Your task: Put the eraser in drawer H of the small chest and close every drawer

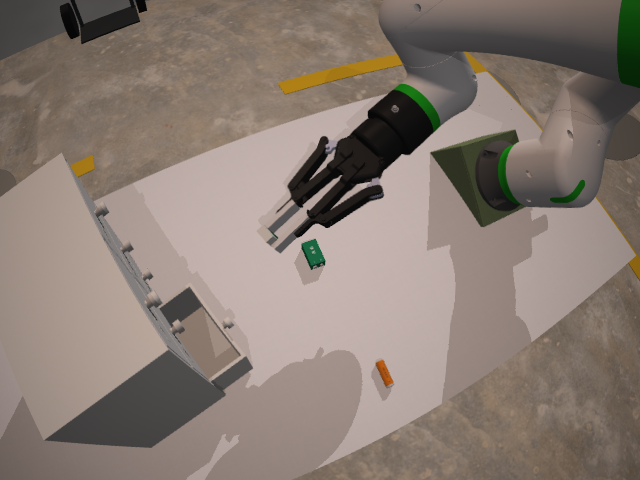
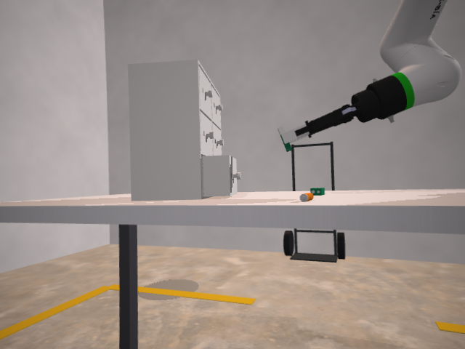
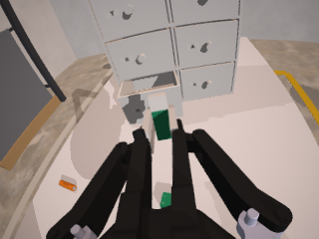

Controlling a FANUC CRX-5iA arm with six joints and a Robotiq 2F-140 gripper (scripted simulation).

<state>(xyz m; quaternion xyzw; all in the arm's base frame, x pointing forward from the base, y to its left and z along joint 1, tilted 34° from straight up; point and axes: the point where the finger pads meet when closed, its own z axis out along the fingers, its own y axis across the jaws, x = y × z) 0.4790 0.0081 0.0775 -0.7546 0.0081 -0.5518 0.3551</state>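
Now: hand 200 mm short of the drawer H, 120 mm to the right of it and 120 mm above it. From my hand the other things lie so: orange cylinder 100 mm behind, 230 mm to the left, 150 mm below; then eraser 30 mm ahead, 10 mm to the left.
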